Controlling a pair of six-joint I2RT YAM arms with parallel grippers.
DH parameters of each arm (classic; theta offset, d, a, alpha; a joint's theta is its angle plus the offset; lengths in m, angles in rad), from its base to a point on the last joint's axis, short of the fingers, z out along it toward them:
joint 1: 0 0.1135 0.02 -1.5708
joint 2: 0 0 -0.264 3.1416
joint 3: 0.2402 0 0.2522 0
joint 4: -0.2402 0 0.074 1.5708
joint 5: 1.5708 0 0 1.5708
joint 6: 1.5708 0.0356 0 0
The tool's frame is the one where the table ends.
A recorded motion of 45 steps. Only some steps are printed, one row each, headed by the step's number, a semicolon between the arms.
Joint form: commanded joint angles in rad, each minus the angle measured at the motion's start. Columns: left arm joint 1, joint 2, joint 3, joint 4, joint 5, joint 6; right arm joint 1, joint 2, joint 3, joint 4, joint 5, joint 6.
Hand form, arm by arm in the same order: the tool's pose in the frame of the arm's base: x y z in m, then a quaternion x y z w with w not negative. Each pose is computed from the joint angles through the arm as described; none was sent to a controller.
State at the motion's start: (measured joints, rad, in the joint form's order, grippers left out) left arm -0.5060 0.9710 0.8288 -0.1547 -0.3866 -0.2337; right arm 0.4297 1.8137 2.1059 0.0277 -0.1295 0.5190
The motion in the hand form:
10: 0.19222 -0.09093 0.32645 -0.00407 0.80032 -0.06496 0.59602; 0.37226 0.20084 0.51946 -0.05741 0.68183 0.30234 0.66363
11: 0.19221 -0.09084 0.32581 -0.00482 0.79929 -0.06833 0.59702; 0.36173 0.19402 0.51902 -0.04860 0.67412 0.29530 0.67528
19: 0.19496 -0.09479 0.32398 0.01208 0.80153 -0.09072 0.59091; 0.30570 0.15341 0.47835 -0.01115 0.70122 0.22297 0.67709
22: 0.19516 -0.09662 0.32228 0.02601 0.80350 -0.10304 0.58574; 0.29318 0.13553 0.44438 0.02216 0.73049 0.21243 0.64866
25: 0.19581 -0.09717 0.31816 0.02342 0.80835 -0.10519 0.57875; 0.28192 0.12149 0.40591 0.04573 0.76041 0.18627 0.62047
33: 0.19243 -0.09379 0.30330 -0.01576 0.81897 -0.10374 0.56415; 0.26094 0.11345 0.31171 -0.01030 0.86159 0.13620 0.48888
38: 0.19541 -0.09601 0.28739 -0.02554 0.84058 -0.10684 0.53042; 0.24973 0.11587 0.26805 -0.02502 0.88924 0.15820 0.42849
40: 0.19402 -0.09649 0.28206 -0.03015 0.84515 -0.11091 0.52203; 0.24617 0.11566 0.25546 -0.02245 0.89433 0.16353 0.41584
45: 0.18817 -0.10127 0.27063 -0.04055 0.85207 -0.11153 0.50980; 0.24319 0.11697 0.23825 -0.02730 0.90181 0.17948 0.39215
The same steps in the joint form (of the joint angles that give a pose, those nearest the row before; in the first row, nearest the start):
10: 0.0014 -0.0489 -0.0076 -0.0524 0.0025 0.0014; 0.0635 0.1131 0.2253 -0.3684 0.1113 -0.1744
11: 0.0025 -0.0506 -0.0125 -0.0449 0.0074 -0.0018; 0.0634 0.0377 0.1052 -0.3009 0.1383 -0.1795
19: 0.0014 -0.0354 -0.0127 -0.0313 0.0639 -0.0032; 0.0506 -0.3144 -0.4403 -0.1775 0.2757 -0.2192
22: 0.0002 -0.0325 -0.0160 -0.0294 0.1007 0.0019; 0.0214 -0.4166 -0.6329 -0.1728 0.2940 -0.1608
25: 0.0000 -0.0277 -0.0238 -0.0334 0.1042 -0.0112; -0.0003 -0.4984 -0.8117 -0.1711 0.3247 -0.1351
33: -0.0002 -0.0435 -0.0724 -0.0430 0.0645 -0.0891; -0.0041 -0.5630 -1.0913 -0.3022 0.2535 -0.1901
38: 0.0000 -0.0133 -0.0919 -0.0742 0.0804 -0.1399; 0.0109 -0.5662 -1.2252 -0.2838 0.1773 -0.1592
40: -0.0045 -0.0144 -0.1065 -0.0788 0.0836 -0.1609; 0.0141 -0.5675 -1.2688 -0.2634 0.1647 -0.1429
45: -0.0429 -0.0184 -0.1405 -0.0845 0.0491 -0.2097; 0.0173 -0.5545 -1.3178 -0.2357 0.1198 -0.1279

